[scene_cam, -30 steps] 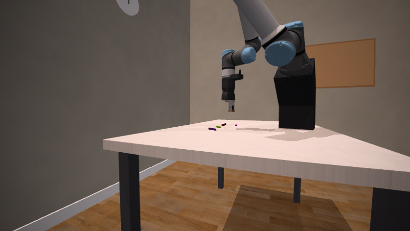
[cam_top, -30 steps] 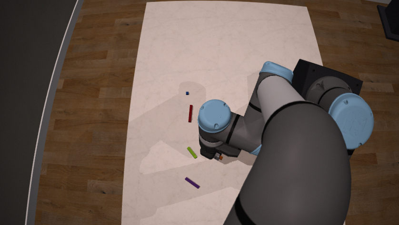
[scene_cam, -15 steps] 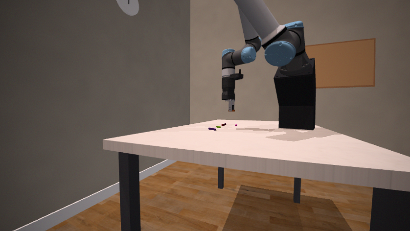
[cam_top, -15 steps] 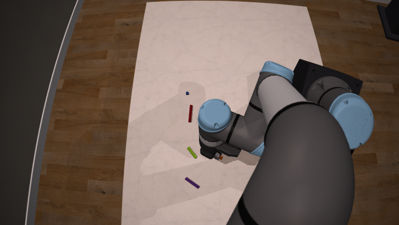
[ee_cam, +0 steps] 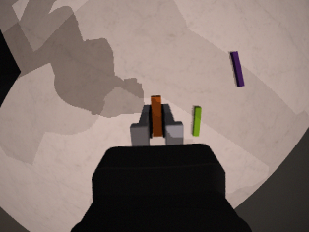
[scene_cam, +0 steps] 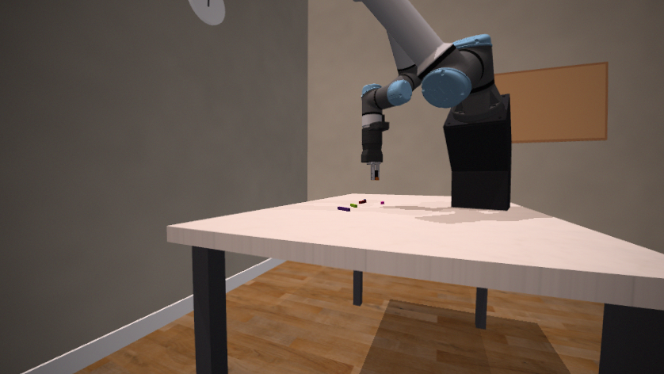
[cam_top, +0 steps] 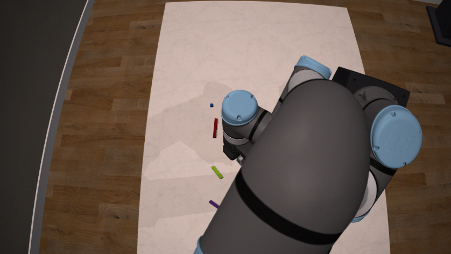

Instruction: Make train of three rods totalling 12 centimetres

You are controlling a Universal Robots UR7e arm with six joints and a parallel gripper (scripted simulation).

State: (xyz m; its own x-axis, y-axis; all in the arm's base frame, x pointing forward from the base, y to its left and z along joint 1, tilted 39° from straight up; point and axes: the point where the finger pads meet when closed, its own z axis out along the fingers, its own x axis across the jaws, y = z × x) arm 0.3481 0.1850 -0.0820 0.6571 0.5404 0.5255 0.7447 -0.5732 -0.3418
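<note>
Right now my hand is 2 cm short of the magenta rod, 14 cm to the left of it and 11 cm above it. Round my hand: orange rod (1 cm below); then purple rod (6 cm ahead, 14 cm to the left, 11 cm below); then lime rod (8 cm ahead, 2 cm to the left, 11 cm below).
</note>
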